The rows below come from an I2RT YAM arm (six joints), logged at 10 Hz.
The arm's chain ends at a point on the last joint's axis. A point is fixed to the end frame.
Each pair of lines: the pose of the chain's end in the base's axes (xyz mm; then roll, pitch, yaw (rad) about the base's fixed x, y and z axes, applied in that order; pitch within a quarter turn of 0, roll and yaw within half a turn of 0), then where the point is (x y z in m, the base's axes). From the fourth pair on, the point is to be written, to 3 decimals.
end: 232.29 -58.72 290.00 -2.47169 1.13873 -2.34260
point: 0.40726 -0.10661 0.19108
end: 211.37 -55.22 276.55 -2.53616 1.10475 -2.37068
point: 0.38321 -0.09834 0.17023
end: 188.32 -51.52 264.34 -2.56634 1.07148 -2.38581
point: 0.35698 -0.09406 0.15283
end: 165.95 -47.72 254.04 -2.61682 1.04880 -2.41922
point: 0.331 -0.088 0.137
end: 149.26 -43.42 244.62 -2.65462 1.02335 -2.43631
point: 0.311 -0.082 0.122
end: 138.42 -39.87 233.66 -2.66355 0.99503 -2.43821
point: 0.298 -0.079 0.108
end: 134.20 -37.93 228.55 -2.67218 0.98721 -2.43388
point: 0.293 -0.075 0.101
